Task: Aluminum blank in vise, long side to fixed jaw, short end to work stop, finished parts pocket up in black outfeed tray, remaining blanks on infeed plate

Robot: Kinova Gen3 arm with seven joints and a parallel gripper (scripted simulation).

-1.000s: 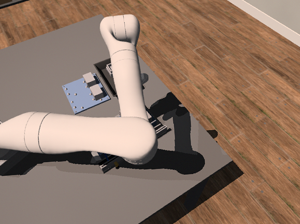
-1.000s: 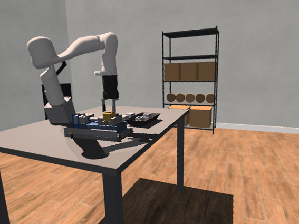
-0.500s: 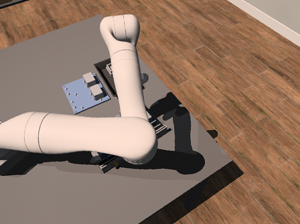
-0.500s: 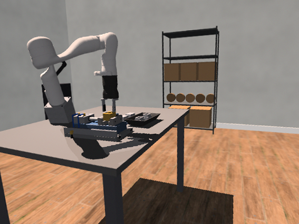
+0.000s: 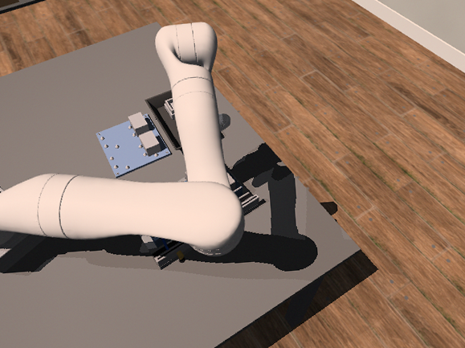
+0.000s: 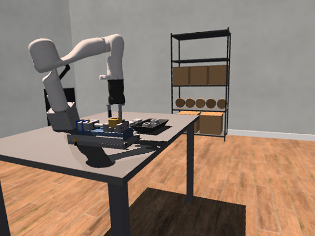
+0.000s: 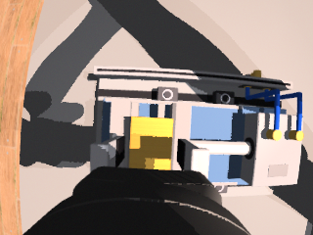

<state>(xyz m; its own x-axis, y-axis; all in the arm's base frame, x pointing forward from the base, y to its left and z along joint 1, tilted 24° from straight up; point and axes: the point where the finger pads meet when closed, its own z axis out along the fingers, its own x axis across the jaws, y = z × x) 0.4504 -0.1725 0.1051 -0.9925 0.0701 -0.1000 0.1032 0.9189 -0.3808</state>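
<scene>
The yellow brass blank is 4 cm below my hand. From my hand the other things lie so: vise 10 cm below, 6 cm behind, 1 cm to the left; then fixed jaw 6 cm below, 4 cm ahead; then infeed plate 31 cm to the left, 13 cm below, 6 cm behind.
</scene>
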